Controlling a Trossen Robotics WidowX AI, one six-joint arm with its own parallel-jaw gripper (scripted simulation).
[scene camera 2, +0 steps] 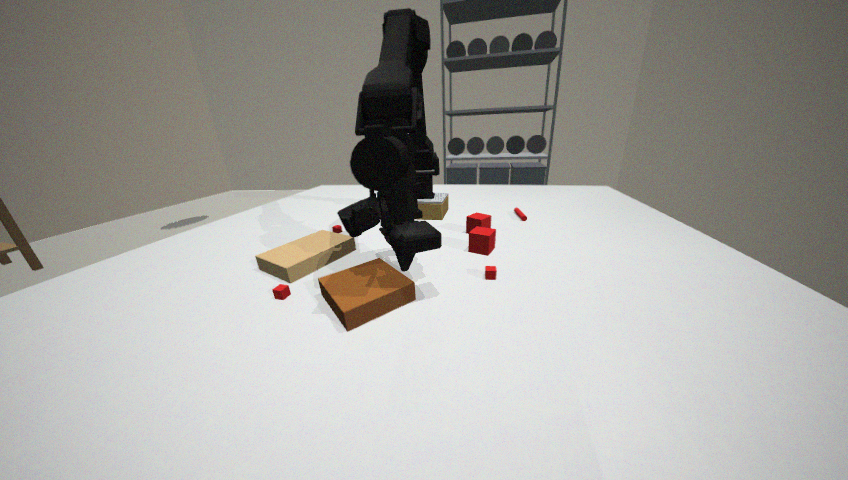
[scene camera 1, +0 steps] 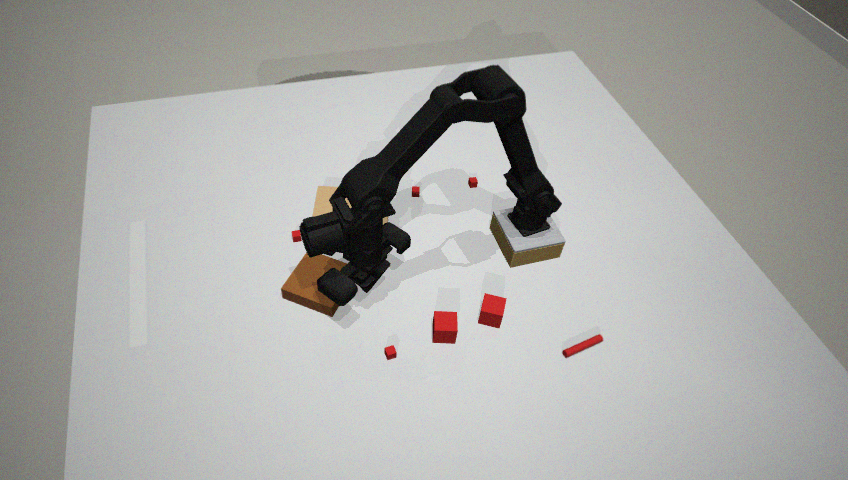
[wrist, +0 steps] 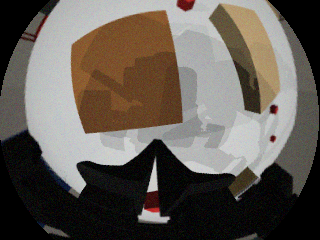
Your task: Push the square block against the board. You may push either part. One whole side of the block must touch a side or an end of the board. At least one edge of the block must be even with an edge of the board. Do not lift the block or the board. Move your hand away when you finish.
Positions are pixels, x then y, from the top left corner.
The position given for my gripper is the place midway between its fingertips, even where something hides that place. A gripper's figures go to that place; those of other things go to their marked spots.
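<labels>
My gripper (scene camera 2: 404,270) is 0.44 m from the lens. There is a board (scene camera 2: 289,262) too, and that board is 0.49 m from the lens.
</labels>
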